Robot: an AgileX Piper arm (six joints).
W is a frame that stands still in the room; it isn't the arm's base.
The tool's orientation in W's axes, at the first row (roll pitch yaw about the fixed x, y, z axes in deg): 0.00 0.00 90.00
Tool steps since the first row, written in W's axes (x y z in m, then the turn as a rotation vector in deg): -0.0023 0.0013 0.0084 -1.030 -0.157 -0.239; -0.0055 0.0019 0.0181 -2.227 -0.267 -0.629; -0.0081 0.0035 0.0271 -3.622 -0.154 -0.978; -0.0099 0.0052 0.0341 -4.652 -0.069 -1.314; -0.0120 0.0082 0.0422 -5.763 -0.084 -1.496; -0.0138 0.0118 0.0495 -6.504 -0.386 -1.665; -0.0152 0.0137 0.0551 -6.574 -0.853 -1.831; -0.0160 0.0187 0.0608 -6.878 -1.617 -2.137; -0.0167 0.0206 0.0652 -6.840 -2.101 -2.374; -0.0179 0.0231 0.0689 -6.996 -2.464 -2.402
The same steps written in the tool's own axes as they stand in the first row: 0.0013 0.0023 0.0084 -0.157 1.030 -0.239; 0.0019 0.0055 0.0181 -0.267 2.227 -0.629; 0.0035 0.0081 0.0271 -0.154 3.622 -0.978; 0.0052 0.0099 0.0341 -0.069 4.652 -1.314; 0.0082 0.0120 0.0422 -0.084 5.763 -1.496; 0.0118 0.0138 0.0495 -0.386 6.504 -1.665; 0.0137 0.0152 0.0551 -0.853 6.574 -1.831; 0.0187 0.0160 0.0608 -1.617 6.878 -2.137; 0.0206 0.0167 0.0652 -2.101 6.840 -2.374; 0.0231 0.0179 0.0689 -2.464 6.996 -2.402
